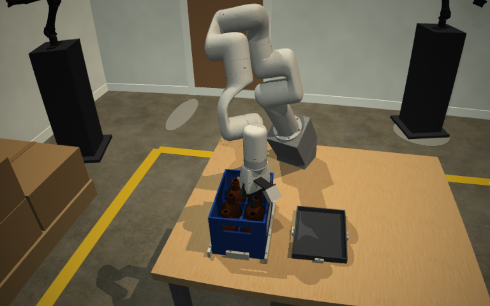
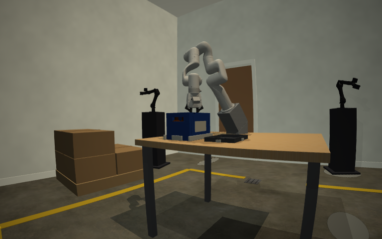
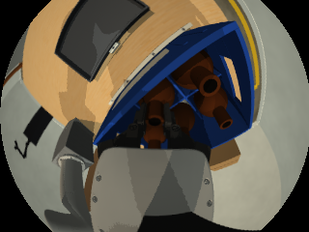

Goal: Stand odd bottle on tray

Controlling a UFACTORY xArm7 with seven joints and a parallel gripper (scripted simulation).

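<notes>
Right now my hand is 7 cm above the blue crate, 4 cm to the left of it and 1 cm past it. Also, from my hand: brown bottle (11 cm behind, 7 cm to the right, 7 cm below); then glass bottle (9 cm to the right, 7 cm below, 2 cm behind); then dark tray (23 cm to the left, 15 cm below, 4 cm ahead).
</notes>
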